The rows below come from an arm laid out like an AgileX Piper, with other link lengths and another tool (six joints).
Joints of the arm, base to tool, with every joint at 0 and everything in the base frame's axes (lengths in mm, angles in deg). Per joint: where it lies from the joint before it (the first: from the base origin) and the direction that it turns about. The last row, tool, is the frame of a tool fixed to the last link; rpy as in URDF.
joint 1: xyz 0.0 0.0 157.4 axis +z
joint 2: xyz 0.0 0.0 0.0 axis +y
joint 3: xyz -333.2 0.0 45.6 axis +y
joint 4: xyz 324.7 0.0 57.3 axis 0.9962 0 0.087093
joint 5: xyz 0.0 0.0 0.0 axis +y
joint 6: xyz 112.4 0.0 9.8 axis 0.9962 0 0.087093
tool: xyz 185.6 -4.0 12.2 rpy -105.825 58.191 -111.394
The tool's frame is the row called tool.
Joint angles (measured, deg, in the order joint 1, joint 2, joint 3, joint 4, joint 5, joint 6), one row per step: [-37.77 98.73 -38.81 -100.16 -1.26 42.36]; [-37.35 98.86 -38.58 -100.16 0.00 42.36]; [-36.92 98.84 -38.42 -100.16 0.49 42.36]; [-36.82 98.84 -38.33 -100.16 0.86 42.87]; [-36.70 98.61 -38.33 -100.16 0.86 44.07]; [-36.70 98.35 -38.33 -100.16 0.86 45.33]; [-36.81 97.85 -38.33 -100.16 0.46 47.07]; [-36.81 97.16 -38.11 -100.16 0.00 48.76]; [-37.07 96.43 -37.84 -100.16 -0.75 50.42]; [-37.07 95.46 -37.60 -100.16 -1.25 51.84]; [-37.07 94.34 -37.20 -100.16 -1.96 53.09]
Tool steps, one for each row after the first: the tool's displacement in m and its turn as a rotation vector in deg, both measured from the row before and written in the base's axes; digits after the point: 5 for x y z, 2 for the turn. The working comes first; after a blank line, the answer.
Tool pose at each row, in the base's axes (x y z in m, rotation vector in deg; the steps are taken from these numbers as rounded here): [0.37981 -0.29314 -0.01694 -65.79 154.33 -55.72]; [0.37686 -0.29459 -0.01886 -66.15 155.01 -56.59]; [0.37675 -0.29317 -0.01946 -66.61 155.04 -56.90]; [0.37565 -0.29369 -0.01984 -65.98 155.50 -56.95]; [0.37675 -0.29329 -0.01799 -64.35 155.84 -56.65]; [0.37729 -0.29372 -0.01589 -62.47 156.26 -56.36]; [0.37881 -0.29348 -0.01208 -59.80 156.54 -55.68]; [0.37996 -0.29141 -0.00820 -57.41 156.67 -54.87]; [0.38024 -0.28955 -0.00450 -54.86 156.79 -53.77]; [0.38192 -0.28761 0.00156 -52.78 156.51 -53.28]; [0.38331 -0.28410 0.00763 -51.05 156.03 -52.61]

[-0.00295 -0.00145 -0.00192 -0.72 0.74 -0.29]; [-0.00011 0.00142 -0.00060 -0.28 0.28 0.15]; [-0.00110 -0.00052 -0.00038 0.01 0.02 -0.52]; [0.00110 0.00040 0.00185 0.40 -0.60 -0.87]; [0.00054 -0.00043 0.00210 0.41 -0.66 -1.03]; [0.00152 0.00024 0.00381 0.79 -1.16 -1.30]; [0.00115 0.00207 0.00388 0.85 -1.12 -1.10]; [0.00028 0.00186 0.00370 1.07 -1.20 -1.17]; [0.00168 0.00194 0.00606 0.62 -1.24 -0.84]; [0.00139 0.00351 0.00607 0.71 -1.24 -0.57]
